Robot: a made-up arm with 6 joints.
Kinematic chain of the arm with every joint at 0, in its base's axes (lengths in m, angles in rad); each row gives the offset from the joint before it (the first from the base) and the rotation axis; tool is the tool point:
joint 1: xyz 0 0 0.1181 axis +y
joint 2: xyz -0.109 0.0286 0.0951 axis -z
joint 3: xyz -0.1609 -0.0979 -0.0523 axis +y
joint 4: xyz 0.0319 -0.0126 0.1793 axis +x
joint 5: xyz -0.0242 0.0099 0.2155 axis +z
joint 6: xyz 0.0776 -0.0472 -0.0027 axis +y
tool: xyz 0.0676 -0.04 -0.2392
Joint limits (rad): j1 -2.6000..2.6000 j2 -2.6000..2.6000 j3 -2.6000..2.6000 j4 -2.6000..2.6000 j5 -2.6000..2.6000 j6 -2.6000..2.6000
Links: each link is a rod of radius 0.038 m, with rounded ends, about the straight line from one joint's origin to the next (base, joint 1, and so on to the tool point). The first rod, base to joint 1, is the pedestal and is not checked.
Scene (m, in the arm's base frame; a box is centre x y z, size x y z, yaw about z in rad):
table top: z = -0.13
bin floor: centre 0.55 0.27 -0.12 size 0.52 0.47 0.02 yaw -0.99
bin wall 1: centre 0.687 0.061 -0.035 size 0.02 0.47 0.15 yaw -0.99
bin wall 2: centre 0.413 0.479 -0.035 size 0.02 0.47 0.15 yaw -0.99
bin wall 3: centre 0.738 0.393 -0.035 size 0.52 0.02 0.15 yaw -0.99
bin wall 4: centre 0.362 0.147 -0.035 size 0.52 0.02 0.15 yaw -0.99
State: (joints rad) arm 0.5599 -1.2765 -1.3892 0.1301 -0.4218 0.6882
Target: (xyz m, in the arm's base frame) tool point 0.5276 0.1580 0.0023
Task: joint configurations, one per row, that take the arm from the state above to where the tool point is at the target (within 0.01 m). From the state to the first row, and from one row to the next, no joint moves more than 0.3 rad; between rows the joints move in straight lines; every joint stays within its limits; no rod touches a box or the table.
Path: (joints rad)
1: 0.3887 -1.5412 -1.1852 0.0897 -0.1416 0.6919
2: 0.2175 -1.8059 -0.9811 0.0493 0.1386 0.6957
3: 0.0463 -2.0706 -0.7771 0.0089 0.4188 0.6994
4: -0.1249 -2.3353 -0.5730 -0.0315 0.6991 0.7032
5: -0.2961 -2.6000 -0.3690 -0.0719 0.9793 0.7069
6: -0.1717 -2.6000 -0.4707 0.0880 0.8542 0.9828
7: -0.0472 -2.6000 -0.5725 0.2480 0.7292 1.2587
8: 0.0772 -2.6000 -0.6742 0.4079 0.6041 1.5346
9: 0.2017 -2.6000 -0.7759 0.5679 0.4790 1.8105
10: 0.3261 -2.6000 -0.8777 0.7278 0.3540 2.0864
11: 0.4506 -2.6000 -0.9794 0.8878 0.2289 2.3623

